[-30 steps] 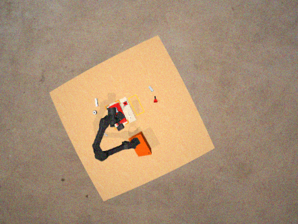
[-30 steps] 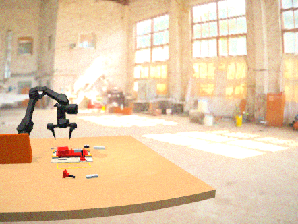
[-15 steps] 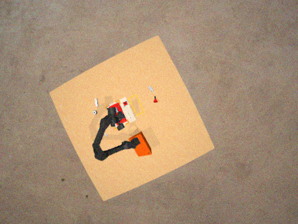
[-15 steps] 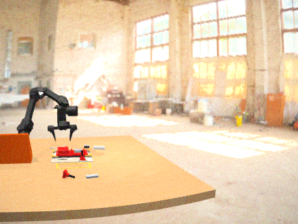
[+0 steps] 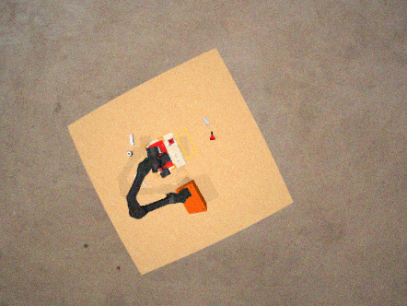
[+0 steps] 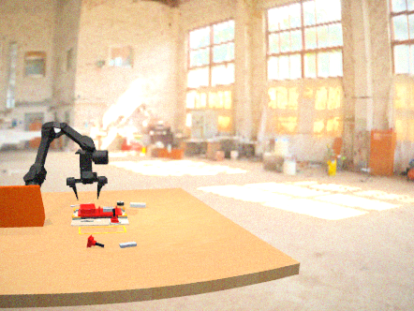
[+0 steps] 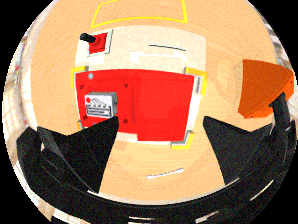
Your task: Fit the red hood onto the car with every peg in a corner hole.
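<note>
My gripper tip is 40 mm above the red hood. From my gripper tip the other things lie so: jig (70 mm below, 50 mm ahead, 10 mm to the right); then white bar (260 mm ahead, 130 mm to the left, 70 mm below); then grey engine block (90 mm ahead, 60 mm below).
</note>
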